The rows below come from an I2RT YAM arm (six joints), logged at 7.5 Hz.
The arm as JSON. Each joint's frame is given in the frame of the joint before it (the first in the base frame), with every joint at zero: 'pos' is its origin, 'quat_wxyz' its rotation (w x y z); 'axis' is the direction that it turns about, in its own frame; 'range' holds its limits. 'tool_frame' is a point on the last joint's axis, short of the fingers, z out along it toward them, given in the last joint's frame.
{
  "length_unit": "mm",
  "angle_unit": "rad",
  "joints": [
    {
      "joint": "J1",
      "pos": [
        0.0,
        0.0,
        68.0
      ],
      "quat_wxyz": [
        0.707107,
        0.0,
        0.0,
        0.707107
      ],
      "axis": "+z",
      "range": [
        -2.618,
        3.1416
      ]
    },
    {
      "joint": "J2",
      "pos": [
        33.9,
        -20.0,
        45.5
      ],
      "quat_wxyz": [
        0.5,
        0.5,
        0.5,
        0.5
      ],
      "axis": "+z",
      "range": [
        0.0,
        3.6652
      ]
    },
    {
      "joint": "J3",
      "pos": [
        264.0,
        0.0,
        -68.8
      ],
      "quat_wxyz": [
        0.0,
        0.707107,
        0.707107,
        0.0
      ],
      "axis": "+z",
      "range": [
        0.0,
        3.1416
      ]
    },
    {
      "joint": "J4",
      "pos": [
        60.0,
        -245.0,
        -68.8
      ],
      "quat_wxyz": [
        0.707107,
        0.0,
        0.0,
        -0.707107
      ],
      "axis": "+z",
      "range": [
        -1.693,
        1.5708
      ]
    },
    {
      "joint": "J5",
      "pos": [
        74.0,
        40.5,
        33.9
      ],
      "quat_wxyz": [
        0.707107,
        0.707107,
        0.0,
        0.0
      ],
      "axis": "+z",
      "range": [
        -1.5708,
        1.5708
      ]
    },
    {
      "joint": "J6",
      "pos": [
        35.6,
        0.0,
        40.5
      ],
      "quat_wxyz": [
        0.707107,
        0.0,
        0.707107,
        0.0
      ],
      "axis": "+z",
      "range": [
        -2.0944,
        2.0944
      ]
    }
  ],
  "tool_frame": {
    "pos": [
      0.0,
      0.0,
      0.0
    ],
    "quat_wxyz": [
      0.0,
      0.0,
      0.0,
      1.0
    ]
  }
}
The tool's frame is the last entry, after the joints.
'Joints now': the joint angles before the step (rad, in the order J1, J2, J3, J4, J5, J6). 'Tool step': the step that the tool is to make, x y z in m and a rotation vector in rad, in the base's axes. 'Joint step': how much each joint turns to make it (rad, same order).
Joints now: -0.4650 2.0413 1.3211 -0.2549 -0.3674 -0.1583
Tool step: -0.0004 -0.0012 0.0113 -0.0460 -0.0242 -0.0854
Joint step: 0.0031 -0.0329 -0.0135 0.0413 0.0765 0.0570
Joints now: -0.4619 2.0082 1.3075 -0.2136 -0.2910 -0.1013
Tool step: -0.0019 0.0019 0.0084 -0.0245 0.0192 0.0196
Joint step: 0.0032 -0.0198 0.0125 -0.0478 0.0144 -0.0328
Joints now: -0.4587 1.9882 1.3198 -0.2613 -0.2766 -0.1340
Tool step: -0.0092 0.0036 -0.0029 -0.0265 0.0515 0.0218
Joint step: 0.0001 -0.0205 -0.0290 -0.0381 0.0254 -0.0463
